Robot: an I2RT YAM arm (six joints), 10 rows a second.
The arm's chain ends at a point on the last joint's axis. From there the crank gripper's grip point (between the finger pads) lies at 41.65 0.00 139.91 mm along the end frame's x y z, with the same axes.
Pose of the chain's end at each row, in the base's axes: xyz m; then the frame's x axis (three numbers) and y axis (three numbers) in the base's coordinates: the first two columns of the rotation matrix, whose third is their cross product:
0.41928, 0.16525, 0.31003, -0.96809, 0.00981, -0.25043, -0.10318, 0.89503, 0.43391
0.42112, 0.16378, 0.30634, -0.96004, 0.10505, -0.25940, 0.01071, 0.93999, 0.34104
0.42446, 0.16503, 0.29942, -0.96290, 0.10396, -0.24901, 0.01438, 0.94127, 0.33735
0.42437, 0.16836, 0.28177, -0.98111, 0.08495, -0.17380, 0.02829, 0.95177, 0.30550
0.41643, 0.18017, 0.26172, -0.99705, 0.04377, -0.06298, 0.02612, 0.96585, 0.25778
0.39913, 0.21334, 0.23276, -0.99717, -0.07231, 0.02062, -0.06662, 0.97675, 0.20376
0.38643, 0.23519, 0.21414, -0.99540, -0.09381, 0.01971, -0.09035, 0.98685, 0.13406
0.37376, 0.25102, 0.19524, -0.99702, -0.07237, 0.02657, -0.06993, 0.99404, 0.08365
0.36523, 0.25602, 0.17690, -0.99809, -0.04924, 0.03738, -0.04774, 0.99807, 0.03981
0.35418, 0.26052, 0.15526, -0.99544, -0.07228, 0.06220, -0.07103, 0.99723, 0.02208
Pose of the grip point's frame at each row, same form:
0.41091, 0.22804, 0.17851, -0.96809, 0.00981, -0.25043, -0.10318, 0.89503, 0.43391
0.42026, 0.21357, 0.16912, -0.96004, 0.10505, -0.25940, 0.01071, 0.93999, 0.34104
0.42205, 0.21431, 0.16203, -0.96290, 0.10396, -0.24901, 0.01438, 0.94127, 0.33735
0.41028, 0.21315, 0.14355, -0.98111, 0.08495, -0.17380, 0.02829, 0.95177, 0.30550
0.38499, 0.21772, 0.12420, -0.99705, 0.04377, -0.06298, 0.02612, 0.96585, 0.25778
0.35272, 0.23856, 0.09667, -0.99717, -0.07231, 0.02062, -0.06662, 0.97675, 0.20376
0.34049, 0.24970, 0.07634, -0.99540, -0.09381, 0.01971, -0.09035, 0.98685, 0.13406
0.32769, 0.25941, 0.05698, -0.99702, -0.07237, 0.02657, -0.06993, 0.99404, 0.08365
0.31817, 0.25928, 0.03875, -0.99809, -0.04924, 0.03738, -0.04774, 0.99807, 0.03981
0.30382, 0.25997, 0.01825, -0.99544, -0.07228, 0.06220, -0.07103, 0.99723, 0.02208

